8 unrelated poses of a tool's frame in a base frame.
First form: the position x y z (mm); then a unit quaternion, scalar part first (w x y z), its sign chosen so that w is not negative.
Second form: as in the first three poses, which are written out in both.
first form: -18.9 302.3 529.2 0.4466 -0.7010 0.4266 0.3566
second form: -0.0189 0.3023 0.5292 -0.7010 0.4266 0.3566 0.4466
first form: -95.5 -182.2 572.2 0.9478 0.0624 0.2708 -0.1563
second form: -0.0955 -0.1822 0.5722 0.0624 0.2708 -0.1563 0.9478
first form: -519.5 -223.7 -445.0 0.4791 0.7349 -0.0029 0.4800
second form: -0.5195 -0.2237 -0.4450 0.7349 -0.0029 0.4800 0.4791
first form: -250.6 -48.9 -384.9 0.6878 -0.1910 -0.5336 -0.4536
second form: -0.2506 -0.0489 -0.3849 -0.1910 -0.5336 -0.4536 0.6878
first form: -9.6 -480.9 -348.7 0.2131 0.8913 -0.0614 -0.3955
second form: -0.0096 -0.4809 -0.3487 0.8913 -0.0614 -0.3955 0.2131
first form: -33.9 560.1 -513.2 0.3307 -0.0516 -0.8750 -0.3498
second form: -0.0339 0.5601 -0.5132 -0.0516 -0.8750 -0.3498 0.3307
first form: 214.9 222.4 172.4 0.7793 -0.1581 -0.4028 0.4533
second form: 0.2149 0.2224 0.1724 -0.1581 -0.4028 0.4533 0.7793
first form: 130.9 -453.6 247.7 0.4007 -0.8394 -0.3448 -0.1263
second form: 0.1309 -0.4536 0.2477 -0.8394 -0.3448 -0.1263 0.4007
